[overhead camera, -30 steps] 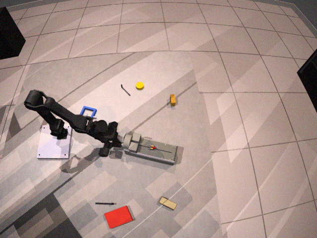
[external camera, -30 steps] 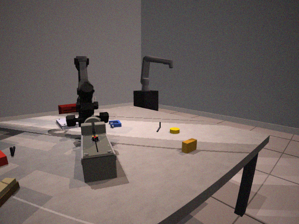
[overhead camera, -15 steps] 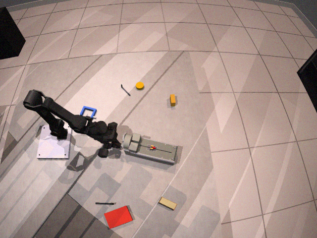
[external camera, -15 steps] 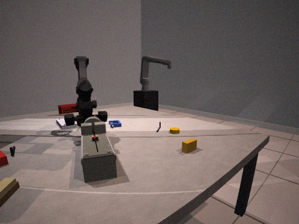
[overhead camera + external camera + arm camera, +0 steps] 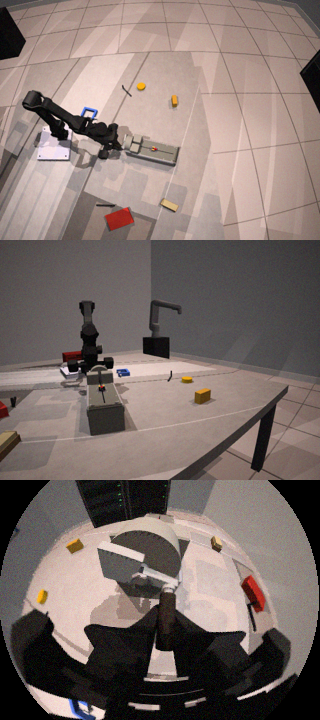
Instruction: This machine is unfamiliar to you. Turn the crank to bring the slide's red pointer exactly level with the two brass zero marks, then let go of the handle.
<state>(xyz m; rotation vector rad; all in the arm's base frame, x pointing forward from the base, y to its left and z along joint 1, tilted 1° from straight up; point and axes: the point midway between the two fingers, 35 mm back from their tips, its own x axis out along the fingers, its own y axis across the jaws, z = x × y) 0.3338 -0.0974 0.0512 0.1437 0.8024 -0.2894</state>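
My gripper tip is now 170 mm short of the red pointer, 30 mm to the left of it and 30 mm below it. Also, from my gripper tip: blue block 200 mm behind, 240 mm to the left, 40 mm below; red plate 30 mm behind, 360 mm to the right, 40 mm below; dark crank handle 20 mm behind, 10 mm to the left, 30 mm above.
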